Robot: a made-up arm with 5 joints.
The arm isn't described. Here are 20 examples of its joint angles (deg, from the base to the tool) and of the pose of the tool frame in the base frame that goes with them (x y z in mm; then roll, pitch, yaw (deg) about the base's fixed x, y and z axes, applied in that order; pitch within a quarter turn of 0, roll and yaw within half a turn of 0).
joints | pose
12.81 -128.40 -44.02 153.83 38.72 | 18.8 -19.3 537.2 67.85 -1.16 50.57
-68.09 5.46 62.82 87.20 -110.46 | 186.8 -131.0 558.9 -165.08 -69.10 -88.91
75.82 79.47 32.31 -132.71 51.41 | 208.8 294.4 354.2 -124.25 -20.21 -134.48
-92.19 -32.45 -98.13 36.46 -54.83 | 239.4 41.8 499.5 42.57 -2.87 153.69
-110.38 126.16 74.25 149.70 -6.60 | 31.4 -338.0 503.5 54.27 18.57 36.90
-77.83 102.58 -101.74 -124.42 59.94 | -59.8 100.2 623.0 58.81 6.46 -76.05
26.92 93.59 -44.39 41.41 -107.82 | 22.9 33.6 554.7 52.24 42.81 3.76
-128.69 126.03 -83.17 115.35 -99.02 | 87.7 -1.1 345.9 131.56 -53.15 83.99
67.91 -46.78 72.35 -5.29 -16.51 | -48.5 415.8 342.3 -131.82 -57.51 -13.83
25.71 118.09 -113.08 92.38 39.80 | 76.1 144.0 374.3 92.27 -45.64 92.58
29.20 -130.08 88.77 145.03 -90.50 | 160.3 350.8 562.7 36.50 -54.69 159.49
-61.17 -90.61 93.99 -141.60 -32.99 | 102.8 -266.9 596.6 -94.99 -51.45 135.49
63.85 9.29 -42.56 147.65 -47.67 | 51.3 321.9 285.5 132.68 4.82 -98.44
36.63 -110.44 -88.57 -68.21 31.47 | 157.8 119.8 366.6 134.06 -26.87 133.92
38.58 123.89 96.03 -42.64 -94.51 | 189.7 264.7 661.4 -0.47 -17.00 135.43
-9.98 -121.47 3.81 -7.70 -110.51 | 2.6 146.2 461.5 117.78 -12.35 -130.85
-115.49 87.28 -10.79 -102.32 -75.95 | 170.0 -116.6 672.5 -31.54 50.17 14.98
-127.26 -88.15 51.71 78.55 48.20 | 9.3 -268.4 345.6 126.71 -7.65 72.81
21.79 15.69 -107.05 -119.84 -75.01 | -149.8 144.1 485.0 92.36 25.16 -40.92
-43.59 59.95 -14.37 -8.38 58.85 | 234.6 30.4 619.6 -113.45 -6.16 -165.07
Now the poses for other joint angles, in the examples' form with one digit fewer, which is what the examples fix.
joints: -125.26 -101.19 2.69 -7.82 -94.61
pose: 3 29 579 5.1 27.6 -162.6
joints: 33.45 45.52 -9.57 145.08 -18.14
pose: 147 397 538 130.0 51.4 -118.3
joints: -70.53 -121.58 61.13 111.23 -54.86
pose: 65 -162 776 -68.5 50.2 -127.4
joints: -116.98 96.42 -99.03 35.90 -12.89
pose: -12 107 490 -121.3 -26.2 -36.5
